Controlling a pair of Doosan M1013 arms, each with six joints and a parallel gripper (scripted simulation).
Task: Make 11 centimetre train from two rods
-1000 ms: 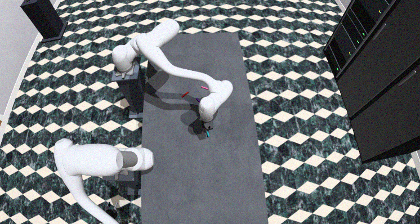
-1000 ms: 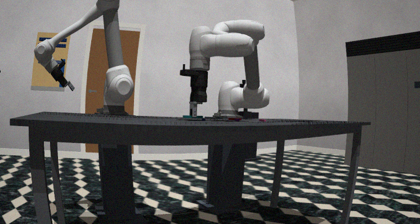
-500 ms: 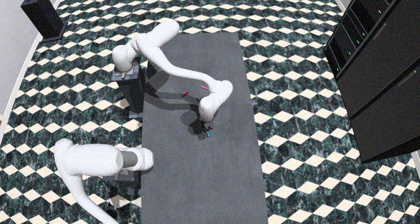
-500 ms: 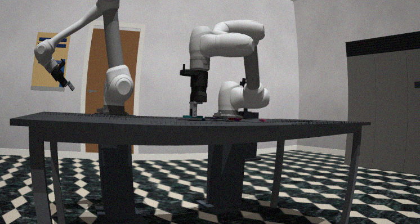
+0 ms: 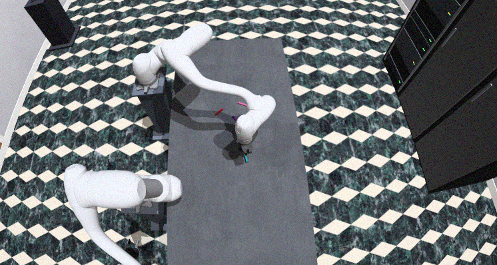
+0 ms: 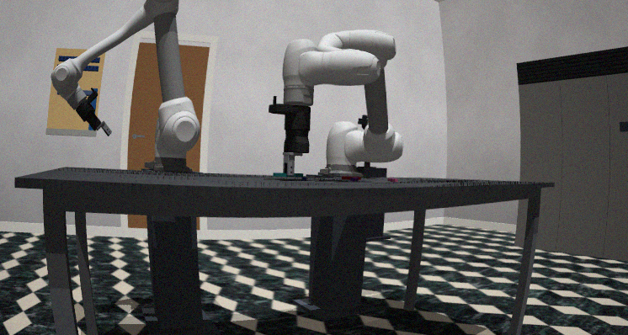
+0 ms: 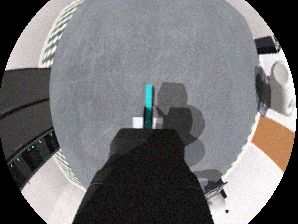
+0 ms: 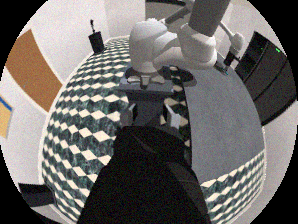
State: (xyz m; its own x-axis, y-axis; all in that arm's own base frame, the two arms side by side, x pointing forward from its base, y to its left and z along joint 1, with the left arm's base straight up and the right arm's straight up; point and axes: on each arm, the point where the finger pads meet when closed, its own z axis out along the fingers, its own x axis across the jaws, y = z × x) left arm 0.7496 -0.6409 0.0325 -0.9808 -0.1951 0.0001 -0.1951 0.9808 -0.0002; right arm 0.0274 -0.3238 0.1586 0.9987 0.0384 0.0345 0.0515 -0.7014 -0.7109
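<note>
The turquoise rod is 2 cm below my left hand. From my left hand the other things lie so: small blue rod (6 cm to the left, 3 cm below, 1 cm behind); red rod (34 cm to the left, 15 cm behind, 3 cm below); pink rod (38 cm to the left, 3 cm below, 3 cm ahead).
</note>
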